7 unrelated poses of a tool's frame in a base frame.
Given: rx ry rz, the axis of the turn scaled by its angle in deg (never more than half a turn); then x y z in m.
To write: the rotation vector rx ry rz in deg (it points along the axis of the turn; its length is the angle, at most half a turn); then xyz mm. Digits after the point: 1 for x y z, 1 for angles.
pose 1, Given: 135.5 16.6 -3.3 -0.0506 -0.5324 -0.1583
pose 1, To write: 135.5 16.6 -3.3 -50.6 -532.4 -158.3
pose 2, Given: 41.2 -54.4 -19.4 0.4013 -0.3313 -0.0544
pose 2, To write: 41.2 -54.4 -19.4 401.3 -331.3 -54.4
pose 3, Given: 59.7 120.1 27.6 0.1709 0.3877 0.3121
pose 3, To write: 59.7 120.1 27.6 170.9 387.7 312.1
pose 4, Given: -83.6 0.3 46.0 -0.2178 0.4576 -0.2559
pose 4, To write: -83.6 0.3 46.0 -217.8 457.6 -255.9
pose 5, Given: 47.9 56.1 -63.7 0.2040 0.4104 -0.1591
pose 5, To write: 47.9 56.1 -63.7 204.0 410.4 -159.1
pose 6, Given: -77.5 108.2 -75.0 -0.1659 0.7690 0.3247
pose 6, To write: -77.5 108.2 -75.0 -165.9 769.0 324.7
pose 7, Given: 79.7 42.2 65.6 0.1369 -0.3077 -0.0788
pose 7, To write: 79.7 42.2 65.6 136.9 -307.7 -78.8
